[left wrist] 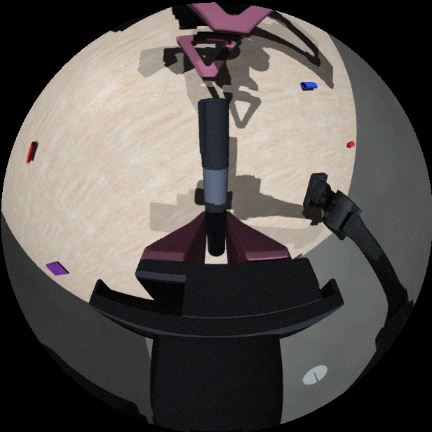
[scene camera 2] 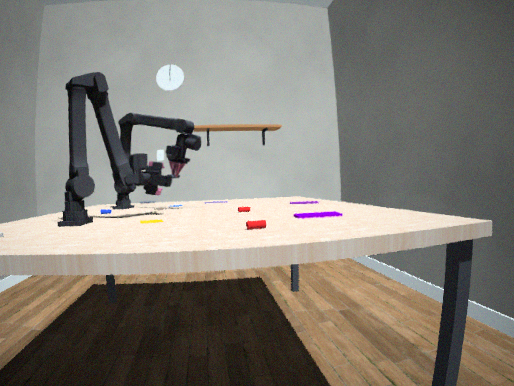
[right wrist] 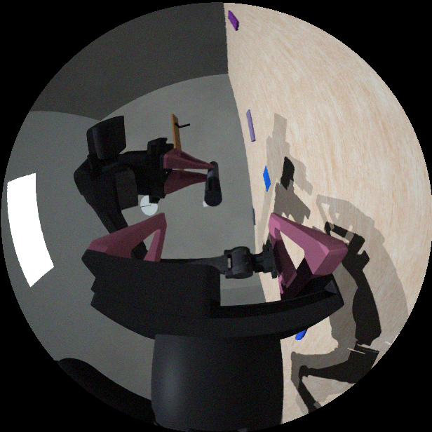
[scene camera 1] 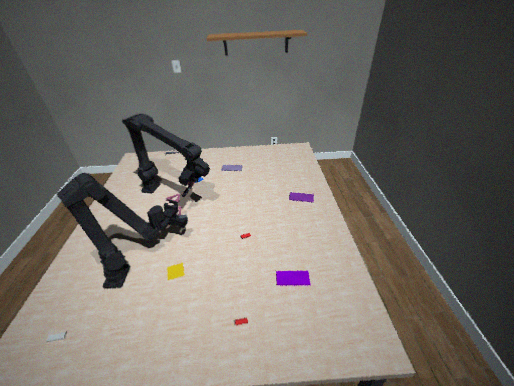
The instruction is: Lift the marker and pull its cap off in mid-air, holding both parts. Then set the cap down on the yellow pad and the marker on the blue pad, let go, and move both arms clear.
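Observation:
My left gripper is shut on the dark marker and holds it above the table. The marker's dark cap is on, with its clip along one side, and its end points towards my right gripper. My right gripper is open and empty, a short way off the cap end, with its fingers to either side of the marker's line. The yellow pad lies flat on the table. The blue pad lies near my left gripper, partly hidden in scene camera 1.
Red pieces, purple blocks, a pale purple block and a white piece lie on the table. A blue cylinder lies near the arm bases. A shelf hangs on the wall.

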